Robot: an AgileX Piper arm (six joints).
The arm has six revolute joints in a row. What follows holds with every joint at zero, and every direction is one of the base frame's. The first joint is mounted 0.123 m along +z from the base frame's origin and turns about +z. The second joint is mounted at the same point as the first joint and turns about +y. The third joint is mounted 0.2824 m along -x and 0.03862 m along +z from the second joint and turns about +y. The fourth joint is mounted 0.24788 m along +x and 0.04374 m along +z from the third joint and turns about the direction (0.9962, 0, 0.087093). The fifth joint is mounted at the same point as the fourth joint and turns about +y. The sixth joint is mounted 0.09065 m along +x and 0.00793 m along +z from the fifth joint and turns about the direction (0.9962, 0, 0.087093). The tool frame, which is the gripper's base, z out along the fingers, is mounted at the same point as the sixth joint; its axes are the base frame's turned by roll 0, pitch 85.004 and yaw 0 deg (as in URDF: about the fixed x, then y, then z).
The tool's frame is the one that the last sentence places.
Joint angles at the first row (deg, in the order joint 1, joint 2, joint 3, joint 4, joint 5, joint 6):
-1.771 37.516 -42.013 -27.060 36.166 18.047
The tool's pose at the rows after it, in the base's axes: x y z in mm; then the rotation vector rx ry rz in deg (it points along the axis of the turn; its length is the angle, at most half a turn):
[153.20 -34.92 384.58 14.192 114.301 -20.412]
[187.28 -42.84 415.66 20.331 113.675 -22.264]
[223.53 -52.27 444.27 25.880 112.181 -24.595]
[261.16 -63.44 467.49 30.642 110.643 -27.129]
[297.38 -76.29 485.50 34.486 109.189 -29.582]
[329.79 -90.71 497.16 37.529 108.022 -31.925]
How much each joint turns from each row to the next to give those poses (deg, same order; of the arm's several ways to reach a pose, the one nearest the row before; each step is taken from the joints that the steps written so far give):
-0.116 9.119 -10.052 -3.459 4.085 6.333
-0.397 9.209 -11.030 -3.448 3.790 5.192
-0.719 9.291 -11.847 -2.939 3.774 3.676
-1.052 9.462 -12.457 -2.002 3.828 1.829
-1.324 9.411 -13.101 -0.955 3.875 -0.080
-1.525 9.134 -13.278 -0.204 3.875 -1.528

